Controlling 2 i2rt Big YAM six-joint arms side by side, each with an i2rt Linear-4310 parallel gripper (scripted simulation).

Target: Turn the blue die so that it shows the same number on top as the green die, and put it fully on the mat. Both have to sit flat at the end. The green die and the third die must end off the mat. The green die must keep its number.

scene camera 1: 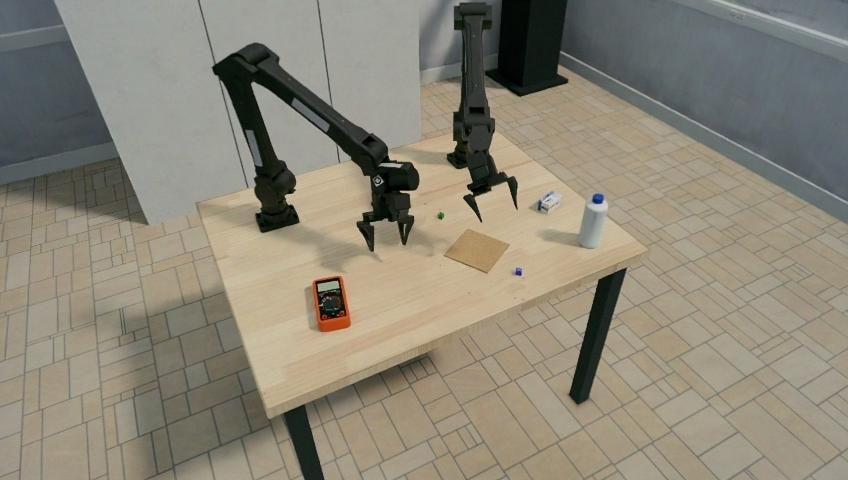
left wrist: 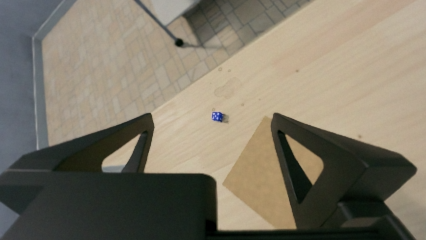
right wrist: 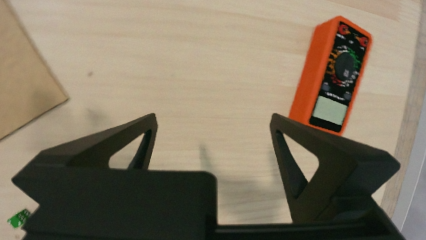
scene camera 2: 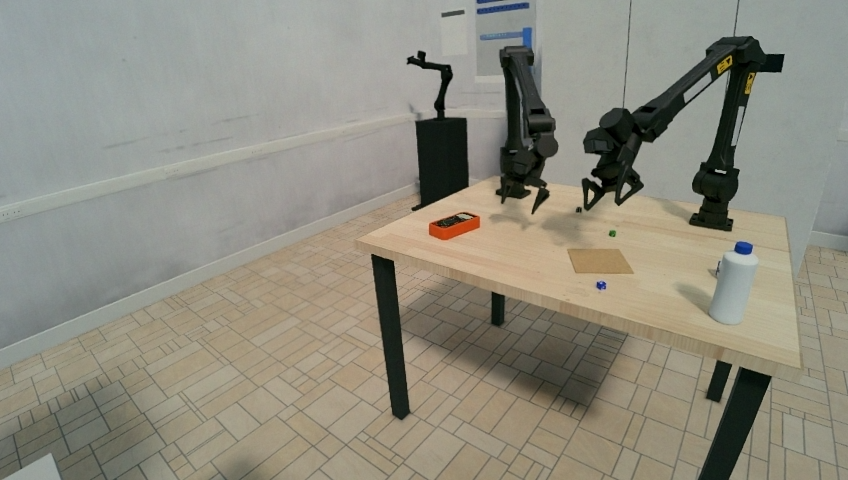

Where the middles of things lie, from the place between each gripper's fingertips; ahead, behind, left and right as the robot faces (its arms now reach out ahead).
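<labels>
Brown mat (scene camera 1: 479, 251): 70 mm behind my left hand (scene camera 2: 600, 207), 10 mm to the right of it and 170 mm below it.
Counted from my right hand (scene camera 1: 388, 248), the brown mat is 25 cm to the left, 5 cm ahead and 9 cm below.
</labels>
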